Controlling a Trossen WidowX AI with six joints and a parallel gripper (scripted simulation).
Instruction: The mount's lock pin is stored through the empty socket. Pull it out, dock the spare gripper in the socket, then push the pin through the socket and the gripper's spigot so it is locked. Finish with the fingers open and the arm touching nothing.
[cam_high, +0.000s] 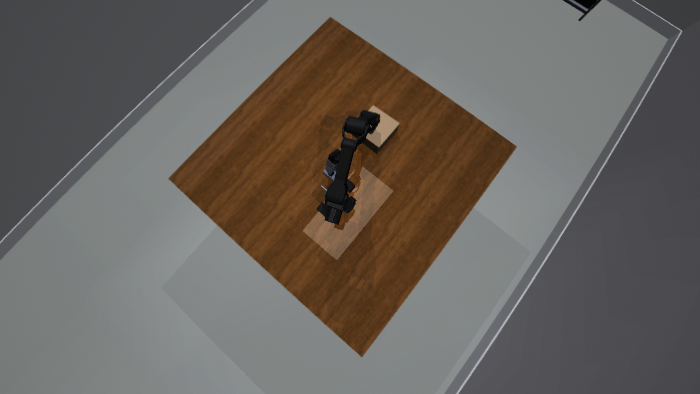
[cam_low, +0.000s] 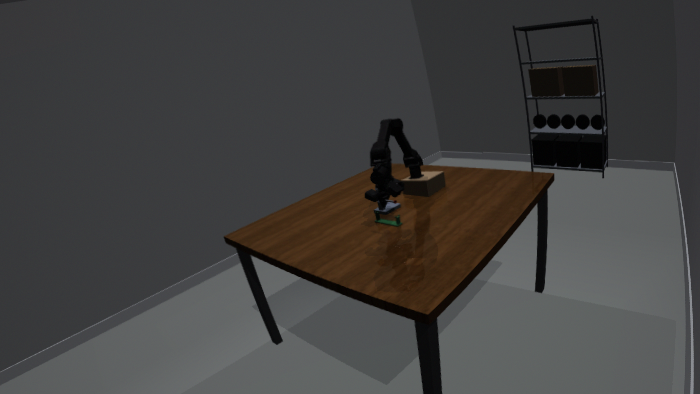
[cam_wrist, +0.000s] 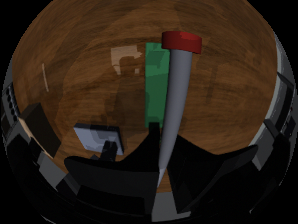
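The green rack is 50 mm below my gripper tip and 10 mm to the left of it. Round my gripper tip: grey mount: 130 mm behind, 80 mm to the right, 20 mm below; then spare gripper: 140 mm behind, 80 mm to the right, 50 mm above.
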